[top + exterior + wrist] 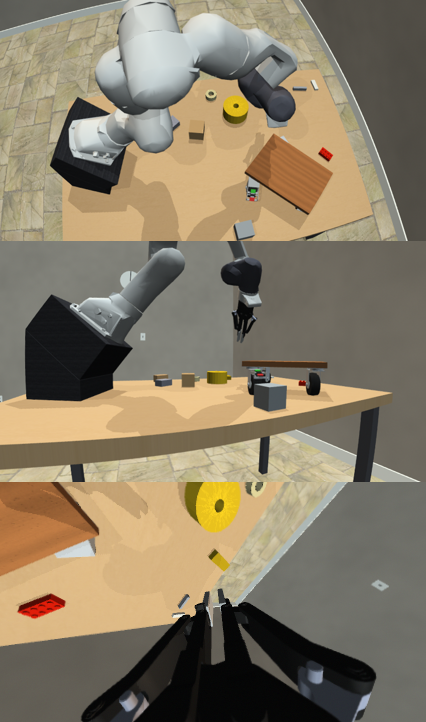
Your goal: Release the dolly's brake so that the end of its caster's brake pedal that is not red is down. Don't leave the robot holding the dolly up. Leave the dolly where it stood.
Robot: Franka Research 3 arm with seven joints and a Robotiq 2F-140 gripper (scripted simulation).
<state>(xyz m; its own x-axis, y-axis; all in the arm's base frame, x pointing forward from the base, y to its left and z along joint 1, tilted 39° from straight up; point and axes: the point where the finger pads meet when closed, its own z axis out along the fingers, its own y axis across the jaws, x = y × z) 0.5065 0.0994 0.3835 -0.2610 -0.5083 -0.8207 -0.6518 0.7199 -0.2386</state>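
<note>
The brake pedal is 310 mm to the right of my hand, 190 mm behind it and 170 mm below it. Round my hand: yellow cylinder 220 mm below, 90 mm to the left, 90 mm behind; then tan cube 280 mm behind, 220 mm below, 50 mm to the left; then red brick 260 mm to the right, 240 mm below, 210 mm ahead.
</note>
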